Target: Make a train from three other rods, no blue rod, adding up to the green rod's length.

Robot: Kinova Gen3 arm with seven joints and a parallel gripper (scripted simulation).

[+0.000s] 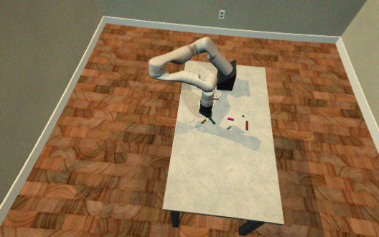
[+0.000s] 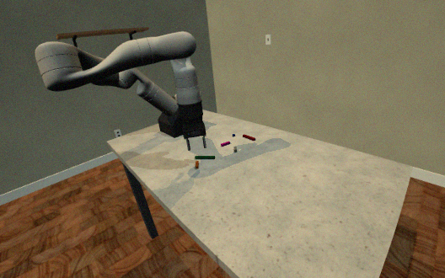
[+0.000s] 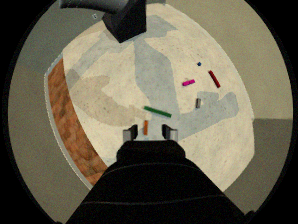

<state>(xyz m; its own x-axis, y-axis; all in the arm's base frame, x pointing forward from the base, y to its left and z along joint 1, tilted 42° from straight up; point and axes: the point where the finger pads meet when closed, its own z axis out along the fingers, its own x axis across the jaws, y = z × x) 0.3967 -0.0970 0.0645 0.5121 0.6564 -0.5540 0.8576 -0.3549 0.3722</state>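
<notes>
Right now my hand is 10 mm to the left of the orange rod and 80 mm above it. From my hand the other things lie so: green rod: 20 mm behind, 40 mm to the left, 80 mm below; then grey rod: 20 mm ahead, 170 mm to the left, 80 mm below; then small blue rod: 90 mm behind, 260 mm to the left, 80 mm below.
</notes>
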